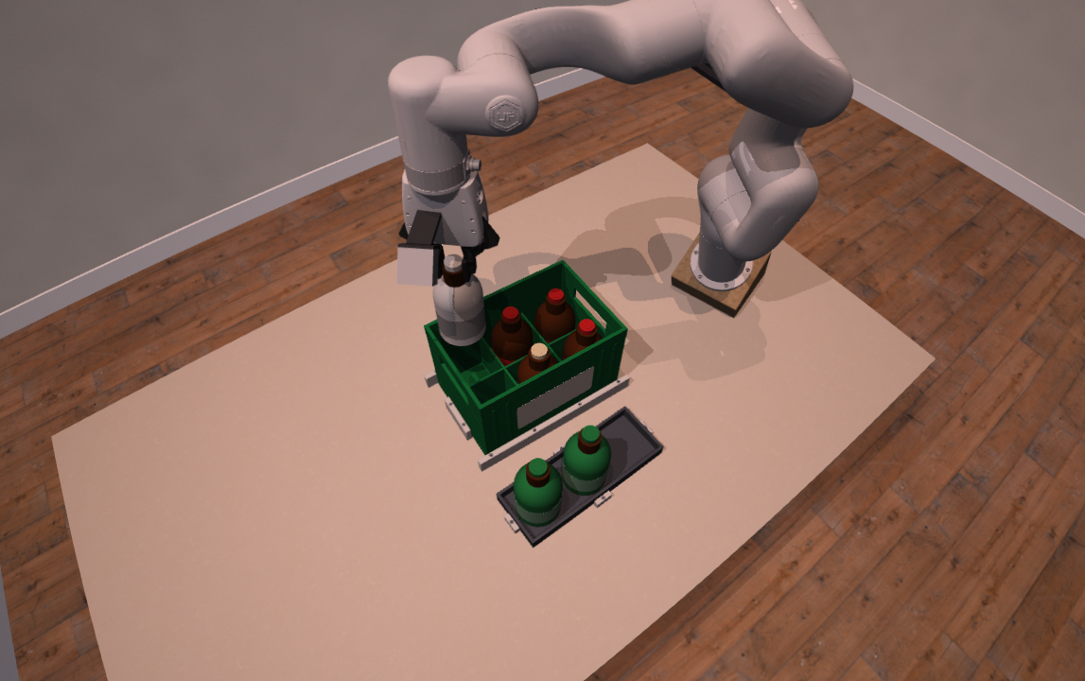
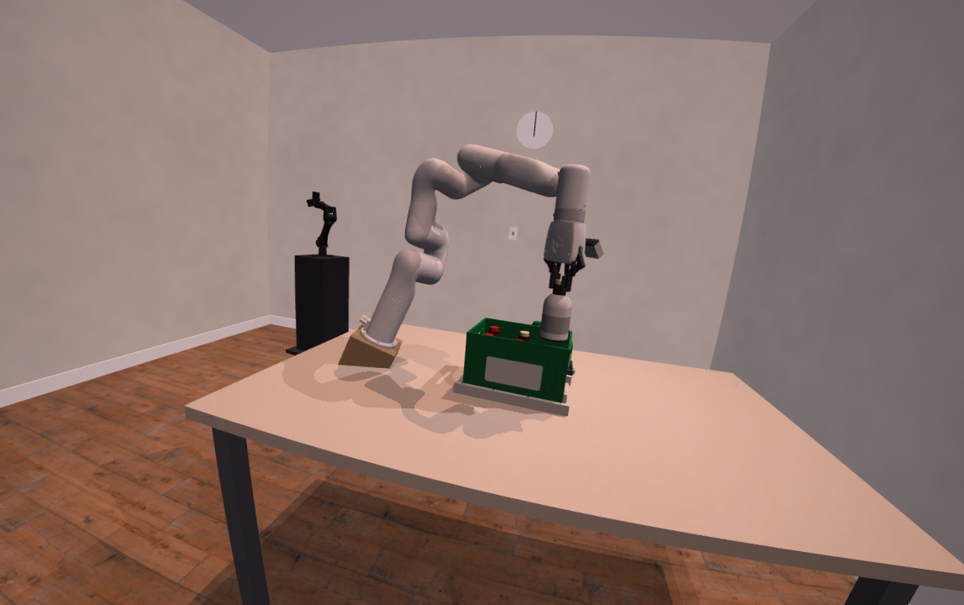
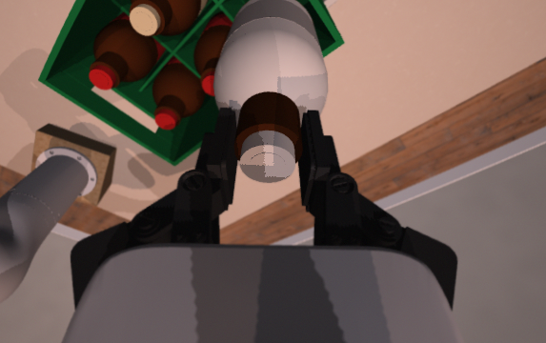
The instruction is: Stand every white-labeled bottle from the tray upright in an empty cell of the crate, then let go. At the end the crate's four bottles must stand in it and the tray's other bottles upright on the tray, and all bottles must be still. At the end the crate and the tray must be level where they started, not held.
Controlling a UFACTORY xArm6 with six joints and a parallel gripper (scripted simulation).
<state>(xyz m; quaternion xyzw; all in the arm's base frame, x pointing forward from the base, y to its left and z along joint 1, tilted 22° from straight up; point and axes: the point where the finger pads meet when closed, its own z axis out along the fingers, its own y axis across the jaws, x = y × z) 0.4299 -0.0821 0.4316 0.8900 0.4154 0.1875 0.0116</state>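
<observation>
My gripper is now 70 mm above the white-labeled bottle. The rest, counted from my hand: tray (320 mm below, 240 mm to the left, 80 mm behind); crate (250 mm below, 90 mm behind, 40 mm to the left).
</observation>
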